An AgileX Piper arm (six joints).
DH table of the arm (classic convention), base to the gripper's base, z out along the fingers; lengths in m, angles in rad. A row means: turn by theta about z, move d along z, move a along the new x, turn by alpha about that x. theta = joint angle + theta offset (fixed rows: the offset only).
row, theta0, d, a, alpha
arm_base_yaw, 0, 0.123, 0, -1.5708
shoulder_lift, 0.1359, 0, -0.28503, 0
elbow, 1.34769, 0, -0.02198, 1.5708
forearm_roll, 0, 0.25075, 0, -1.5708
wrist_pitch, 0, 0, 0, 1.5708
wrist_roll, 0, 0.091, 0, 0
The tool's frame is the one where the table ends.
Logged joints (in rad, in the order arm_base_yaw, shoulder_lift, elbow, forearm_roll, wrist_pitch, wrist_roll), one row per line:
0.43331 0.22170 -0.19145 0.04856 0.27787 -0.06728
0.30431 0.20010 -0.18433 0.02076 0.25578 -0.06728
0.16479 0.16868 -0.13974 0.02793 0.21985 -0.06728
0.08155 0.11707 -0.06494 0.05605 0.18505 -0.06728
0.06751 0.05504 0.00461 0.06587 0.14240 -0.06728
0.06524 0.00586 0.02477 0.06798 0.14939 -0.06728
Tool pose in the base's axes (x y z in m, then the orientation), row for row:
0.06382 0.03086 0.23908 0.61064 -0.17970 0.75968 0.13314
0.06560 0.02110 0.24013 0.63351 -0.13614 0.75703 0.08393
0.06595 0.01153 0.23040 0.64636 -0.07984 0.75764 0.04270
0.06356 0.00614 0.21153 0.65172 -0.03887 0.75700 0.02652
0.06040 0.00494 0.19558 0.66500 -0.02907 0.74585 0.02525
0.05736 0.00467 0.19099 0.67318 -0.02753 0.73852 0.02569
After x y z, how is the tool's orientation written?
As a quaternion, w x y z.
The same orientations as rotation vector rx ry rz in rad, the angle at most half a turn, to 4 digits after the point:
-0.4148 1.7535 0.3073
-0.3113 1.7312 0.1919
-0.1816 1.7237 0.0971
-0.0882 1.7186 0.0602
-0.0656 1.6844 0.0570
-0.0620 1.6624 0.0578

